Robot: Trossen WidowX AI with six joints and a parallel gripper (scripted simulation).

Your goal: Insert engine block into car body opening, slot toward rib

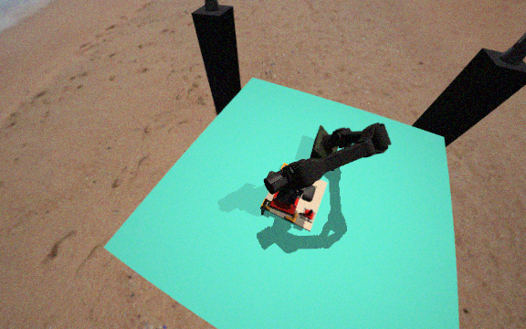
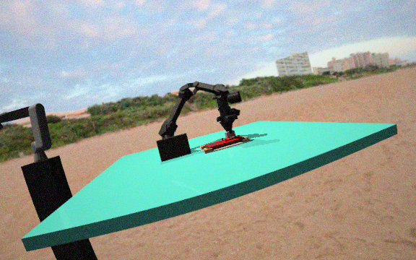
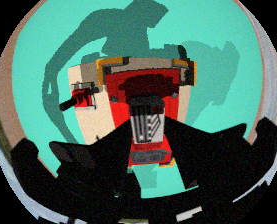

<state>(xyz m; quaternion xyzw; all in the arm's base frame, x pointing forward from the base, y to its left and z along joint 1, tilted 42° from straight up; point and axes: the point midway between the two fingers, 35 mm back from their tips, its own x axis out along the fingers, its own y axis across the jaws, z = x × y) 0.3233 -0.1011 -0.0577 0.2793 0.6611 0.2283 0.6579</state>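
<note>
Now: the dark peg 110 mm to the left of my gripper tip, 40 mm ahead of it and 20 mm below it. Also, from my gripper tip: engine block: 10 mm below.
</note>
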